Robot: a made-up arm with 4 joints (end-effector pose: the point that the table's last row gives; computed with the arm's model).
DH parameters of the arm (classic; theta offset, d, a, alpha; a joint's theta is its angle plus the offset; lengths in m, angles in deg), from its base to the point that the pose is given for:
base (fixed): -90 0.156 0 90
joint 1: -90 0.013 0.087 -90
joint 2: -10.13 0 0.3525 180
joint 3: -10.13 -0.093 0.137 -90
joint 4: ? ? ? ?
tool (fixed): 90 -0.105 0 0
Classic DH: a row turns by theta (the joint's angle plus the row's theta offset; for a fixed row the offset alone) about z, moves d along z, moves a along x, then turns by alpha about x.
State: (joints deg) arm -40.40 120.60 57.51 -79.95
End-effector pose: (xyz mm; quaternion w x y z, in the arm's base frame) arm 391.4 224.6 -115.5 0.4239 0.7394 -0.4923 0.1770
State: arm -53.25 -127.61 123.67 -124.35
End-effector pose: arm -7.1 85.5 146.3 0.0122 0.5826 -0.6612 0.4725
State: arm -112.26 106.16 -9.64 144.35
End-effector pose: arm 474.1 338.2 205.1 0.5107 -0.1469 0.5251 -0.6648
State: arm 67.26 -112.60 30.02 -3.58
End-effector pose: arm -210.9 384.7 506.2 0.2722 -0.1691 0.7720 -0.5490
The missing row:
joint 4: 90 0.313 0.088 -90
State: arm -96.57 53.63 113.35 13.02
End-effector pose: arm -117.7 205.0 -24.1 0.6468 0.5778 0.2870 0.4068
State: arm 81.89 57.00 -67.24 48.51
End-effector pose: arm 536.6 -535.0 312.0 0.1961 -0.4245 -0.8467 0.2539
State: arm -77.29 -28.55 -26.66 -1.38
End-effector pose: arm -554.2 542.0 -149.2 0.7733 0.6338 0.0130 0.0101
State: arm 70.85 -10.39 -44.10 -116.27
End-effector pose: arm -302.9 -678.1 -121.9 0.8828 0.3695 0.0180 0.2894
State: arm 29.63 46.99 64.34 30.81
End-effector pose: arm -154.6 -415.5 -124.8 0.8542 -0.4976 0.1508 0.0016
